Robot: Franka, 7 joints.
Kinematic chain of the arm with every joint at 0, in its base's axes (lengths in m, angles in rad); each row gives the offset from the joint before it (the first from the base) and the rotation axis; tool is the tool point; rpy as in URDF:
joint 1: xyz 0 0 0.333 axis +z
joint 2: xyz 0 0 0 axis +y
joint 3: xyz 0 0 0.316 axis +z
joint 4: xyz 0.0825 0 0 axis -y
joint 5: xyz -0.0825 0 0.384 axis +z
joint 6: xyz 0 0 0 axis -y
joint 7: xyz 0.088 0 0 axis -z
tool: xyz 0 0 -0.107 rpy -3.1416 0 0
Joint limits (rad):
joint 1: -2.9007..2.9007
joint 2: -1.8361..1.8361
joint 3: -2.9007..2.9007
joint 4: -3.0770..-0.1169
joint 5: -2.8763..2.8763
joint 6: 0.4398..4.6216
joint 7: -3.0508..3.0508
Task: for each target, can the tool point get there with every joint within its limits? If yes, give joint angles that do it. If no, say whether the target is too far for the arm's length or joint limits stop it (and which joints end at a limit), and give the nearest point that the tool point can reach.
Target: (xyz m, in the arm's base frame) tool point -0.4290 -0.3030 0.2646
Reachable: yes | joints -0.6266 -1.3029 -1.5351 -2.1663 -1.6217 1.2604 2.1214
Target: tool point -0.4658 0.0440 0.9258
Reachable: yes | joints 0.3207 -0.5807 1.2439 -0.6595 2.4189 0.8537 -2.5488
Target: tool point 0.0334 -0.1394 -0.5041
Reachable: no: joint limits stop it (at a limit: joint 2) | nearest point 0.0409 -0.1706 -0.3497 | short by 0.158 m
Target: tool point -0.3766 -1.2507 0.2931
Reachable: no: too far | nearest point -0.2472 -0.8211 0.3068 | short by 0.449 m
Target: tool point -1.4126 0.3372 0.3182
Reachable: no: too far | nearest point -0.8344 0.1992 0.3243 | short by 0.594 m
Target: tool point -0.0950 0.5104 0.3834
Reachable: yes | joints 2.3549 0.2871 -0.3996 -2.3071 -2.1492 0.9433 0.6308
